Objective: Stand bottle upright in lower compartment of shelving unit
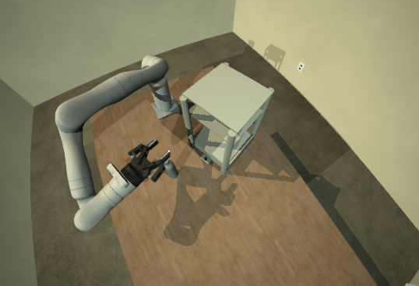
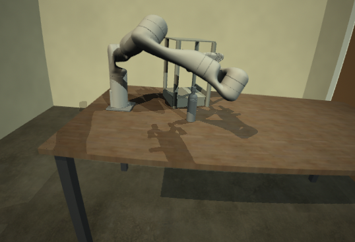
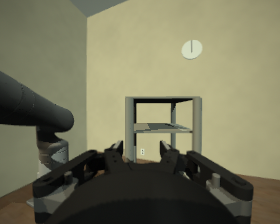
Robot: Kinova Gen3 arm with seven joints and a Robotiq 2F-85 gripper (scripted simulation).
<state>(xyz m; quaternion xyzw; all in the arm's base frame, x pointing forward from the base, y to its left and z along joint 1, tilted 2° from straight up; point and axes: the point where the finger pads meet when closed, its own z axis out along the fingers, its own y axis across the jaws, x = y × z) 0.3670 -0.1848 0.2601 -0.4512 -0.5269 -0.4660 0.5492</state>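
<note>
The grey bottle lies 16 cm below my hand. Round my hand: shelving unit 2 cm ahead, 28 cm to the left, 9 cm below.
</note>
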